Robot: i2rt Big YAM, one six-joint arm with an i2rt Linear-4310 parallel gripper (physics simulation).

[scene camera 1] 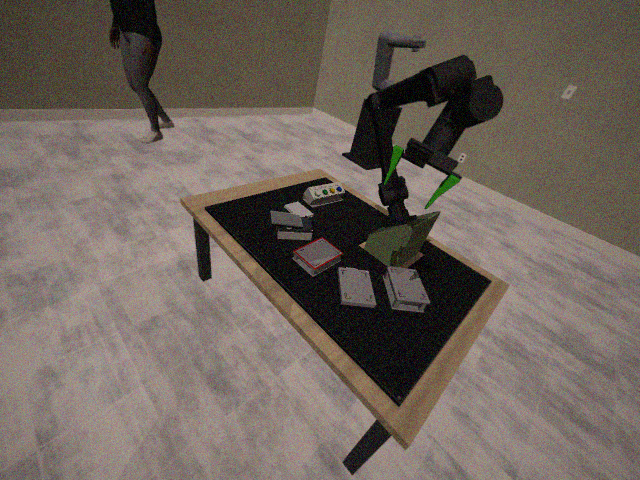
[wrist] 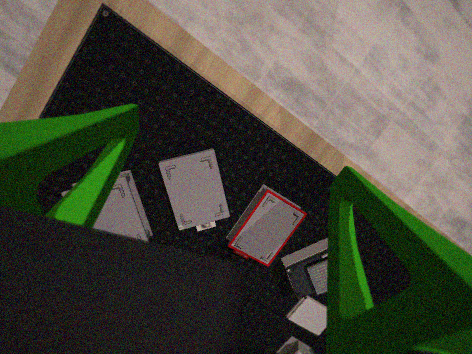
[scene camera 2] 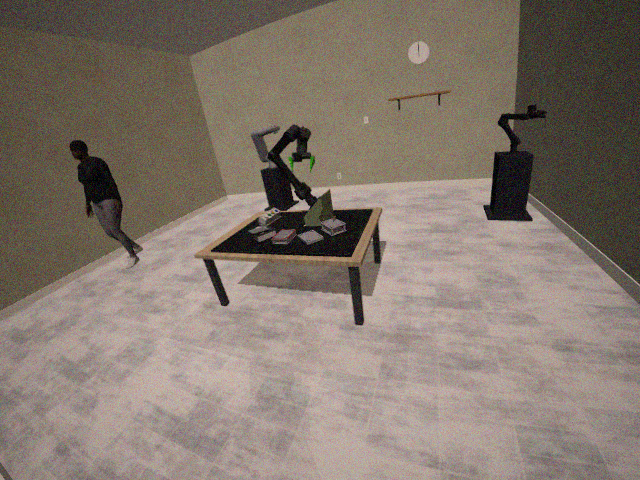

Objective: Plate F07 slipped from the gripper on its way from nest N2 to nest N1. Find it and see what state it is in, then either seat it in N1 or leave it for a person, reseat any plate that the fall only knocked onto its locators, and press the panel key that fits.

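Places are measured from the arm's base along level axes (x right, y ahead, z up), in metres.
Pixels of known places: gripper, fingertip midpoint: [scene camera 1: 404,196] [wrist: 242,147] [scene camera 2: 301,172]; arm's base, origin of the base link: [scene camera 1: 400,222] [scene camera 2: 315,204].
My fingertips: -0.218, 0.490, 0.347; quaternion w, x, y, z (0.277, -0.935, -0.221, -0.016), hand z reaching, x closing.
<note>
For each thing: its middle in the pictures, then the offset to it from my fingertips, as dx, dy, dz.
- flat grey slab, body centre: [wrist: 195,189] [scene camera 1: 355,286] [scene camera 2: 310,237] +0.112, -0.147, -0.466
- red-edged raised block, body centre: [wrist: 265,226] [scene camera 1: 318,255] [scene camera 2: 284,236] +0.300, -0.116, -0.453
- thicker grey block, body centre: [wrist: 111,216] [scene camera 1: 404,287] [scene camera 2: 332,226] +0.003, -0.295, -0.445
- key panel, body centre: [scene camera 1: 325,193] [scene camera 2: 269,216] +0.663, -0.448, -0.434
- grey device with a raised lid, body centre: [wrist: 336,272] [scene camera 1: 286,218] [scene camera 2: 258,230] +0.501, -0.092, -0.403
- small white block, body centre: [wrist: 311,315] [scene camera 1: 298,210] +0.614, -0.249, -0.469
My gripper [scene camera 1: 406,196] [scene camera 2: 302,171] [wrist: 242,147] is open and empty, high above the table. A flat grey slab [scene camera 1: 355,286] [scene camera 2: 310,237] [wrist: 195,190] has corner brackets and a tab whose label is unreadable. Beside it are a red-edged raised block [scene camera 1: 317,253] [scene camera 2: 283,236] [wrist: 270,227] and a thicker grey block [scene camera 1: 405,284] [scene camera 2: 333,225] [wrist: 120,210], partly behind a finger in the wrist view. I cannot tell which is N1 or whether plates lie on them. No F07 mark is readable. The key panel [scene camera 1: 324,193] [scene camera 2: 269,215] has coloured keys.
Green upright boards [scene camera 1: 398,240] [scene camera 2: 319,209] hide some of the table behind them. A grey device with a raised lid [scene camera 1: 292,219] and a small white block [scene camera 1: 298,208] [wrist: 310,315] stand near the key panel. A person [scene camera 1: 142,56] [scene camera 2: 99,180] is on the floor beyond the table.
</note>
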